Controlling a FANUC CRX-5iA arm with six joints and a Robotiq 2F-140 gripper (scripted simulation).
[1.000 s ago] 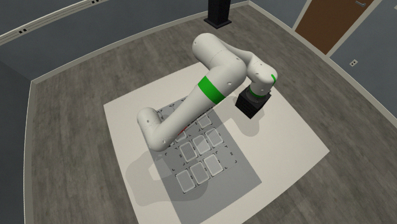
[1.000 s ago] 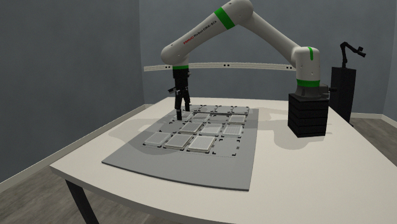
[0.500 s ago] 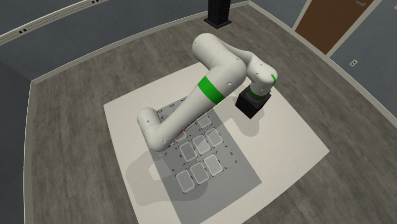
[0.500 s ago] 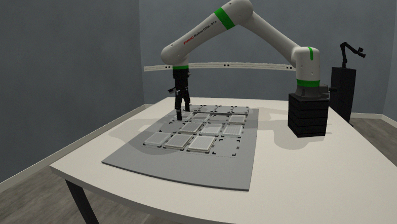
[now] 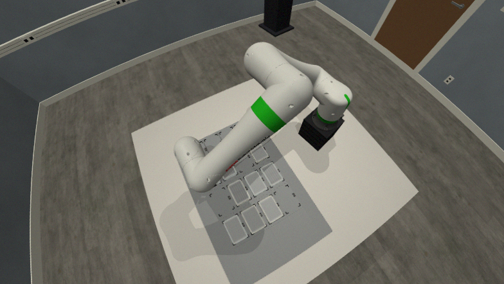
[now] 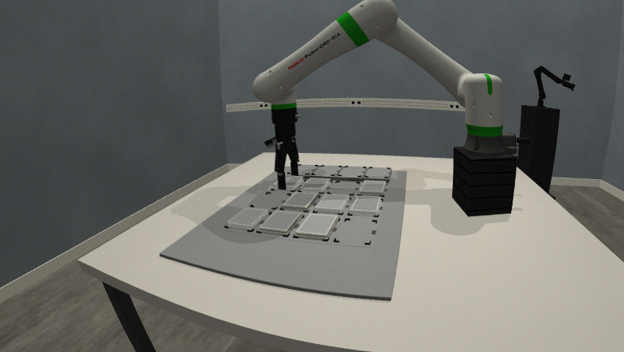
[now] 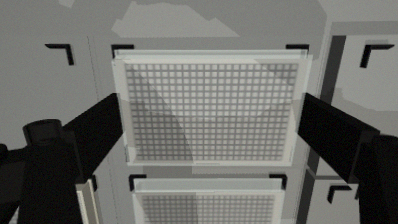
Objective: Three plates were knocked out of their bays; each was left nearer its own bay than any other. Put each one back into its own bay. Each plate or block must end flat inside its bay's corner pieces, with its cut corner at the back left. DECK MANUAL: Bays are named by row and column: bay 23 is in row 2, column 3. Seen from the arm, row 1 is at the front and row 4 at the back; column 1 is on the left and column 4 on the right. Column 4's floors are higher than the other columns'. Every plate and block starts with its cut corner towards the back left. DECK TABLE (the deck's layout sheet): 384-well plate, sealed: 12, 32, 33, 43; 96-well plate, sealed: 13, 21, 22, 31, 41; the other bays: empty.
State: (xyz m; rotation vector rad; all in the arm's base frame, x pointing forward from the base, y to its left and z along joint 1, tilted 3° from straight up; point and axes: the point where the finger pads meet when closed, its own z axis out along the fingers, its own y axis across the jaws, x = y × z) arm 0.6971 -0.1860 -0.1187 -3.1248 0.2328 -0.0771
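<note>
Now: the label 43 5 cm behind my hand, 1 cm to the left of it and 2 cm below it. Also, from my hand: plate (19 cm behind, 19 cm to the left, 2 cm below).
</note>
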